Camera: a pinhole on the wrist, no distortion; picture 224 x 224 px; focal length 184.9 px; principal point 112.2 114.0 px. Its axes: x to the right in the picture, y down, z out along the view. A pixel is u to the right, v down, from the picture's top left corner.
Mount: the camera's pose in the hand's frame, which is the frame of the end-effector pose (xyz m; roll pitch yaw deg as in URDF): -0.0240 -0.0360 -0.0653 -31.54 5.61 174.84
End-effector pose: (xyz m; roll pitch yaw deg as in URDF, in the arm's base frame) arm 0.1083 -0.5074 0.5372 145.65 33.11 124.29
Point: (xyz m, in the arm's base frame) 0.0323 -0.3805 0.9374
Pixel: behind the camera
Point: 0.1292 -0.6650 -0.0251
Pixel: 15.5 124.0
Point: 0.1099 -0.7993 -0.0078
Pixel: 49.7 153.0
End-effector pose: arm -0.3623 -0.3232 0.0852 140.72 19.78 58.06
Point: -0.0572 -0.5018 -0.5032
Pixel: 18.0 7.0
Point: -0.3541 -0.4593 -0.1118
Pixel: 99.6 37.0
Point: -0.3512 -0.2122 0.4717
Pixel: behind the camera
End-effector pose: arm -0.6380 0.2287 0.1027 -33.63 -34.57 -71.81
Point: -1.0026 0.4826 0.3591
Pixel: 136.5 204.9
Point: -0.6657 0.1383 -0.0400
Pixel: behind the camera
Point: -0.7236 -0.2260 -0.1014
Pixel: behind the camera
